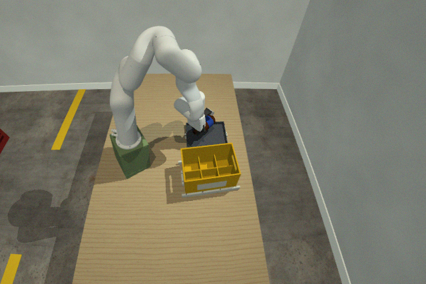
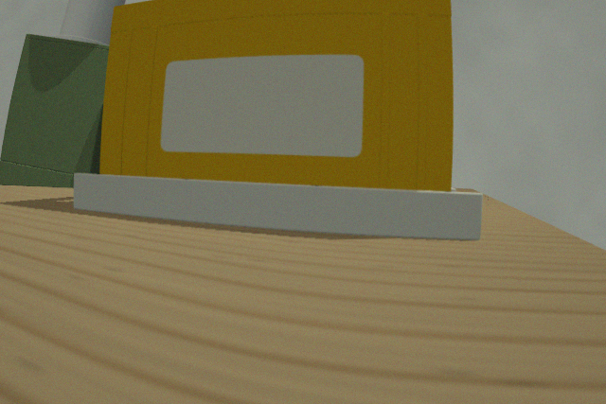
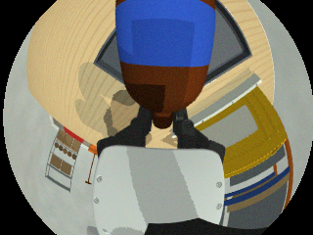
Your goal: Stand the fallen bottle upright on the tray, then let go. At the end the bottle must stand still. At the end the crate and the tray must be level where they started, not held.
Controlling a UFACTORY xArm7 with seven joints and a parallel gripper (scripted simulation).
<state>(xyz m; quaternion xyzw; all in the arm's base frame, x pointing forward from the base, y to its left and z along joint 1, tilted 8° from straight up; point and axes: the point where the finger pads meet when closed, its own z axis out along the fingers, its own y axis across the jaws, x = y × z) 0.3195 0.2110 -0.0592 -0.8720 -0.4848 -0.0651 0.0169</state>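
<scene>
The bottle is 5 cm to the left of my hand and 3 cm ahead of it. Round my hand: dark grey tray (10 cm below, 5 cm to the left, 5 cm ahead); then crate (22 cm to the right, 11 cm ahead, 2 cm below).
</scene>
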